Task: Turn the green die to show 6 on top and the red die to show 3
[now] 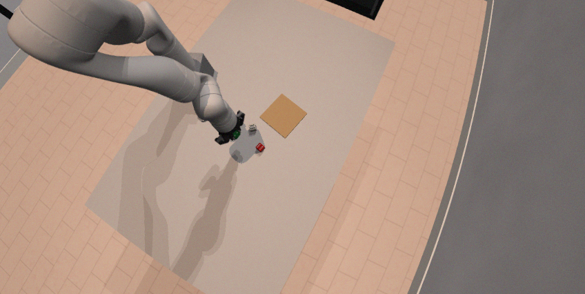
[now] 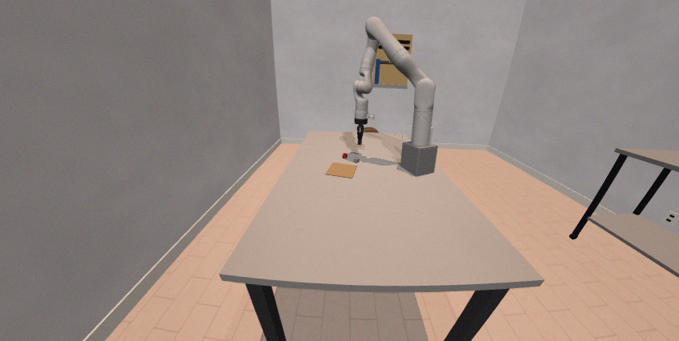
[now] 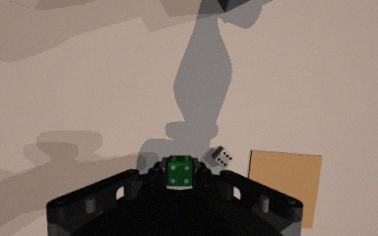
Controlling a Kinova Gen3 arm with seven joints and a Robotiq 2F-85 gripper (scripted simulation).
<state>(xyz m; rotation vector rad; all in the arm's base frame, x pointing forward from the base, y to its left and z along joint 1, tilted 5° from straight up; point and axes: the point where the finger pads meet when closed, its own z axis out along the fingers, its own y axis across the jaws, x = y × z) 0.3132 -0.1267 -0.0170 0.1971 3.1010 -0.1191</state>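
The white die is 20 mm ahead of my hand, 70 mm to the left of it and 90 mm below it. The rest, counted from my hand: green die 10 mm below; red die 90 mm ahead, 10 mm to the left, 90 mm below; tan mat 100 mm ahead, 180 mm to the left, 110 mm below.
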